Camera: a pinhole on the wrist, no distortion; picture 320 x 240 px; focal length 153.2 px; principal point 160.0 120.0 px. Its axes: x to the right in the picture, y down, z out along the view. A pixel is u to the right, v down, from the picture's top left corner.
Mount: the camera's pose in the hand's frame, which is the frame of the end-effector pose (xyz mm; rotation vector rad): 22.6 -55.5 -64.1 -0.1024 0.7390 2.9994
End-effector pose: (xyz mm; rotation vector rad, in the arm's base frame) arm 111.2 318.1 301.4 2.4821 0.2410 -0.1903
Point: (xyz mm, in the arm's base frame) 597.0 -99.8 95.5
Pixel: 30.5 77.1
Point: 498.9 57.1 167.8
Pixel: 10.7 69.6
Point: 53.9 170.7 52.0
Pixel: 170.4 193.5
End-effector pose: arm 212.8 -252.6 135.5 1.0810 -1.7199 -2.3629
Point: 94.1 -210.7 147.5
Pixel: 115.7 113.0
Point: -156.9 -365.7 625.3
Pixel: outside the picture
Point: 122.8 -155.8 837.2
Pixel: 252.2 12.3
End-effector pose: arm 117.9 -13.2 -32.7 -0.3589 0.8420 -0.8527
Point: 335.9 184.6 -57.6
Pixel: 195.8 41.9
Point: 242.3 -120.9 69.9
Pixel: 102.8 205.5
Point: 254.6 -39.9 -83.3
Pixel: 93.1 67.0
